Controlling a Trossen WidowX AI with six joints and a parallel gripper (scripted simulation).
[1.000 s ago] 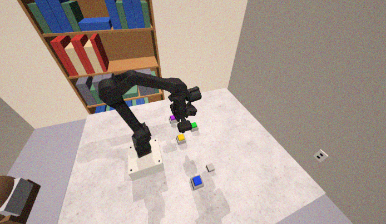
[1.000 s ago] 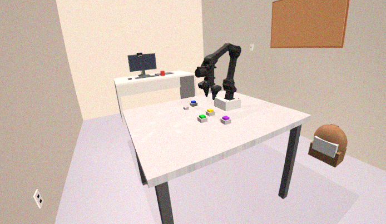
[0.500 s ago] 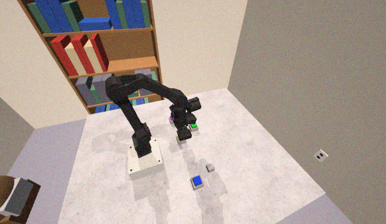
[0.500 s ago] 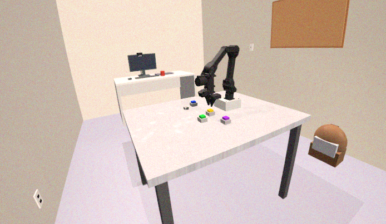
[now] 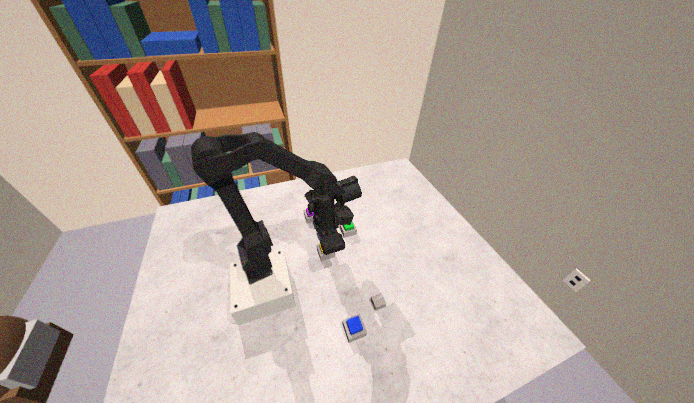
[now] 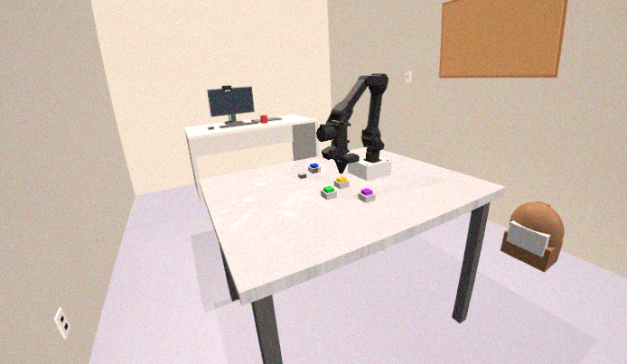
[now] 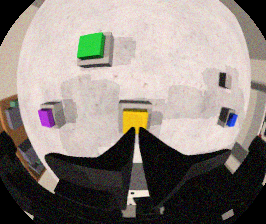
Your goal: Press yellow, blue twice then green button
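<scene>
My gripper tip is now 3 cm above the yellow button. The rest, counted from my gripper tip: small grey block 5 cm ahead, 22 cm to the right, 5 cm below; then green button 11 cm ahead, 5 cm to the left, 3 cm below; then purple button 2 cm ahead, 17 cm to the left, 3 cm below.
</scene>
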